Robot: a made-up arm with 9 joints. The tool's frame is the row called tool. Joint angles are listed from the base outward.
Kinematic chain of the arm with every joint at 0, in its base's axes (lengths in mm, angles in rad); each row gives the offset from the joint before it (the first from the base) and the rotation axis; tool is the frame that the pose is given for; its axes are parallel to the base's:
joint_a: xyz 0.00 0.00 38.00 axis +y
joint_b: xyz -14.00 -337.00 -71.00 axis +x
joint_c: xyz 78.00 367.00 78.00 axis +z
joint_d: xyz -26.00 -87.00 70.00 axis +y
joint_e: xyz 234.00 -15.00 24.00 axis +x
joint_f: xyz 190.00 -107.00 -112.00 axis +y
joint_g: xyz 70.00 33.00 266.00 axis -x
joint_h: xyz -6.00 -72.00 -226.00 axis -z
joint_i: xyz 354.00 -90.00 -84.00 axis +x
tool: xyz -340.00 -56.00 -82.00
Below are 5 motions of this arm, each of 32 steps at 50 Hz.
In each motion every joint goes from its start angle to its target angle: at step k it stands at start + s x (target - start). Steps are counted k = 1, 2, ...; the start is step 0. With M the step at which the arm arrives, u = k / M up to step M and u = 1 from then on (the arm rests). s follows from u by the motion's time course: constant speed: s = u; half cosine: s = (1 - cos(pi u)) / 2; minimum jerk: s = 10 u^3 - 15 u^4 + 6 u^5.
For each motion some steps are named. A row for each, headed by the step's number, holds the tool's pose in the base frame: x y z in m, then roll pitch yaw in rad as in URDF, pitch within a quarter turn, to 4 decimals.
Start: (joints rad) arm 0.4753 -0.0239 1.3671 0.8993 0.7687 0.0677 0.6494 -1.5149 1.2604
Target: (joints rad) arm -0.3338 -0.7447 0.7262 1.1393 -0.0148 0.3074 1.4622 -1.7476 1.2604
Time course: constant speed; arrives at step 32
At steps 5, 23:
5: 0.2075 -0.0877 -0.6205 2.4703 -0.2893 2.9727
23: 0.6898 -0.3500 -0.3646 -3.0852 -0.0120 -2.7713

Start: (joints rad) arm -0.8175 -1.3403 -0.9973 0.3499 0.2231 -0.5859 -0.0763 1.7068 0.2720
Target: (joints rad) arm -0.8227 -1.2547 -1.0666 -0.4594 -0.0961 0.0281 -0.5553 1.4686 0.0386
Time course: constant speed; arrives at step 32
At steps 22, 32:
22: 0.1561 -0.3455 0.1278 1.9556 0.1934 -2.5843
32: 0.1492 -0.2310 0.1438 1.9373 0.1171 -2.5548

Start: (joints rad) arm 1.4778 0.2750 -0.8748 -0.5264 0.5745 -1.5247 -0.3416 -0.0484 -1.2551
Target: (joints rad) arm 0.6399 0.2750 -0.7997 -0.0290 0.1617 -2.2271 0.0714 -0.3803 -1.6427
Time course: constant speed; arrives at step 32
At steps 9, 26, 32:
9: 0.1362 -0.5752 -0.0224 -2.0325 -0.9386 -0.0579
26: 0.0180 -0.5120 0.0546 -3.0162 -1.0457 0.5429
32: -0.0230 -0.4851 0.0548 2.9168 -1.0437 0.7506

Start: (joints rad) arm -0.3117 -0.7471 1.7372 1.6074 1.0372 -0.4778 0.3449 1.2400 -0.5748
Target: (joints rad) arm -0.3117 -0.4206 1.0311 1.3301 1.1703 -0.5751 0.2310 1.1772 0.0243
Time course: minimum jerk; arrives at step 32
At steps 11, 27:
11: 0.2286 -0.4699 -0.1405 -1.8635 -0.4757 -0.6689
27: 0.0869 -0.3574 -0.3838 -0.6592 -0.1399 -1.2782

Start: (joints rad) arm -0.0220 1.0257 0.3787 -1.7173 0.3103 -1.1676 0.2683 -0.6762 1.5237
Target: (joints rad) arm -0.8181 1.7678 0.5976 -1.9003 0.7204 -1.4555 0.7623 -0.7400 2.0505
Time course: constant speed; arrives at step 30
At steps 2, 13, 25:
2: 0.1687 -0.8925 0.3685 -2.6978 -0.0759 -2.8406
13: 0.1696 -0.9345 0.2546 -2.7633 0.5167 -2.7349
25: 0.2279 -0.9245 0.2160 -2.6474 1.1847 -2.5042

